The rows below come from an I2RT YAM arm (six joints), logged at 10 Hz.
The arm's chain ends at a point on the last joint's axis. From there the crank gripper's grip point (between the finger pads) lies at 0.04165 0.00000 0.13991 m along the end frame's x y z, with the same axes.
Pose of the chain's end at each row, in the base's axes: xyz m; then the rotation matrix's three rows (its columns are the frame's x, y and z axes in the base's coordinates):
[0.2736, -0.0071, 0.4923], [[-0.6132, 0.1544, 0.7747], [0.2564, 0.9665, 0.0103], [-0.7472, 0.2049, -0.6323]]
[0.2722, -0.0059, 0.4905], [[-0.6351, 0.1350, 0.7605], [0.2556, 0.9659, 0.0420], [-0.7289, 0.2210, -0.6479]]
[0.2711, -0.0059, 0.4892], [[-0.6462, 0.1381, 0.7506], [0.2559, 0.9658, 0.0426], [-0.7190, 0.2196, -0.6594]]
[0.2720, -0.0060, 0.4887], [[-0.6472, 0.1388, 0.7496], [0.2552, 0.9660, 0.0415], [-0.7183, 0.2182, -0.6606]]
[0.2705, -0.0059, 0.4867], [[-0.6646, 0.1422, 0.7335], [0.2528, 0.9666, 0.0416], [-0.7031, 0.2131, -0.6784]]
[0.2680, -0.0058, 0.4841], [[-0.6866, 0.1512, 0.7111], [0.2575, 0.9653, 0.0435], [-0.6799, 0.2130, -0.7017]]
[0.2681, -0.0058, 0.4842], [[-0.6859, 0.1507, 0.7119], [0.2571, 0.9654, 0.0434], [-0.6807, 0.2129, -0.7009]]
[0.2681, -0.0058, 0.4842], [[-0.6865, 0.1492, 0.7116], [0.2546, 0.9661, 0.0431], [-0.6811, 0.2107, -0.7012]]
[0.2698, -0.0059, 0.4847], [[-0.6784, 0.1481, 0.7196], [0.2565, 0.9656, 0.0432], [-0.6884, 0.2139, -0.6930]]
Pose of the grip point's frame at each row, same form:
[0.3564, 0.0050, 0.3727], [[-0.6132, 0.1544, 0.7747], [0.2564, 0.9665, 0.0103], [-0.7472, 0.2049, -0.6323]]
[0.3521, 0.0106, 0.3695], [[-0.6351, 0.1350, 0.7605], [0.2556, 0.9659, 0.0420], [-0.7289, 0.2210, -0.6479]]
[0.3492, 0.0107, 0.3670], [[-0.6462, 0.1381, 0.7506], [0.2559, 0.9658, 0.0426], [-0.7190, 0.2196, -0.6594]]
[0.3499, 0.0104, 0.3664], [[-0.6472, 0.1388, 0.7496], [0.2552, 0.9660, 0.0415], [-0.7183, 0.2182, -0.6606]]
[0.3454, 0.0104, 0.3625], [[-0.6646, 0.1422, 0.7335], [0.2528, 0.9666, 0.0416], [-0.7031, 0.2131, -0.6784]]
[0.3389, 0.0110, 0.3576], [[-0.6866, 0.1512, 0.7111], [0.2575, 0.9653, 0.0435], [-0.6799, 0.2130, -0.7017]]
[0.3391, 0.0110, 0.3578], [[-0.6859, 0.1507, 0.7119], [0.2571, 0.9654, 0.0434], [-0.6807, 0.2129, -0.7009]]
[0.3391, 0.0108, 0.3577], [[-0.6865, 0.1492, 0.7116], [0.2546, 0.9661, 0.0431], [-0.6811, 0.2107, -0.7012]]
[0.3422, 0.0108, 0.3591], [[-0.6784, 0.1481, 0.7196], [0.2565, 0.9656, 0.0432], [-0.6884, 0.2139, -0.6930]]

